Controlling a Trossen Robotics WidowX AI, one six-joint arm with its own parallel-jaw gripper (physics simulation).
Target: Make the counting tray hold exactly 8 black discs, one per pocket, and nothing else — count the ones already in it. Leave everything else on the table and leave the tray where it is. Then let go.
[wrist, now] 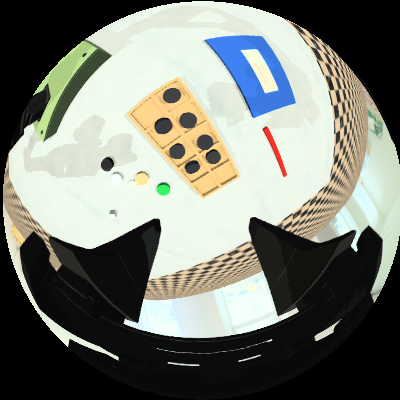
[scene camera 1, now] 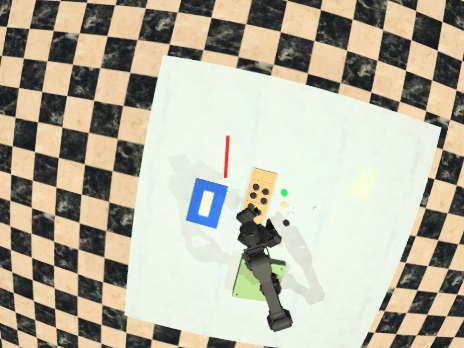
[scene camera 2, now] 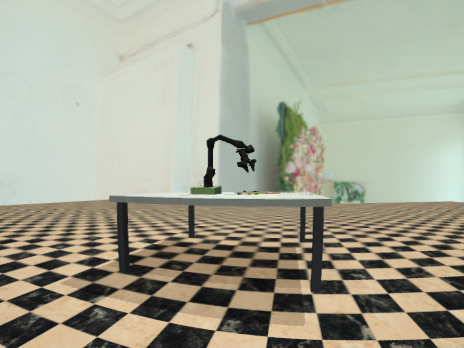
My gripper (scene camera 1: 262, 213) is open, holding nothing. Also in view: a tan counting tray (scene camera 1: 265, 179).
